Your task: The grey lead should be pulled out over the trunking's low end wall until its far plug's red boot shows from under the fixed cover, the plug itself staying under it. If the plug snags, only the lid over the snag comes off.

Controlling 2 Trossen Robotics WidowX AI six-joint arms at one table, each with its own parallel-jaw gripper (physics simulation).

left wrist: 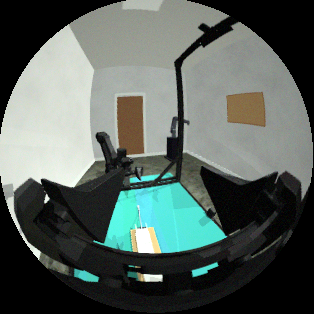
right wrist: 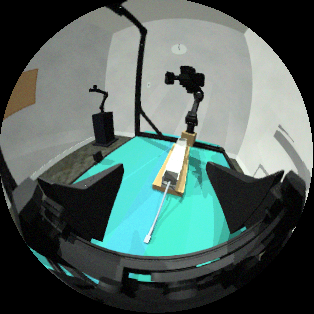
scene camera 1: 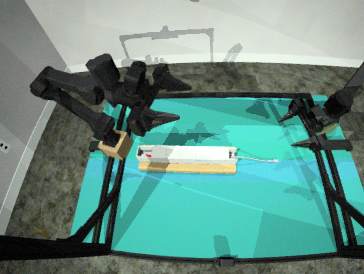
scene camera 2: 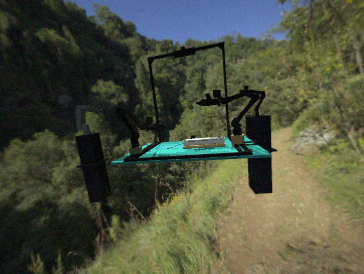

Scene:
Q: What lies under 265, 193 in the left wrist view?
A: My left gripper.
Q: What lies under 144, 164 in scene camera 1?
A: A trunking.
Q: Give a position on a trunking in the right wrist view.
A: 176, 185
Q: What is my right gripper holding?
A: Nothing.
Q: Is my right gripper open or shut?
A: Open.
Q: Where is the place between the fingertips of my left gripper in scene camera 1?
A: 185, 102

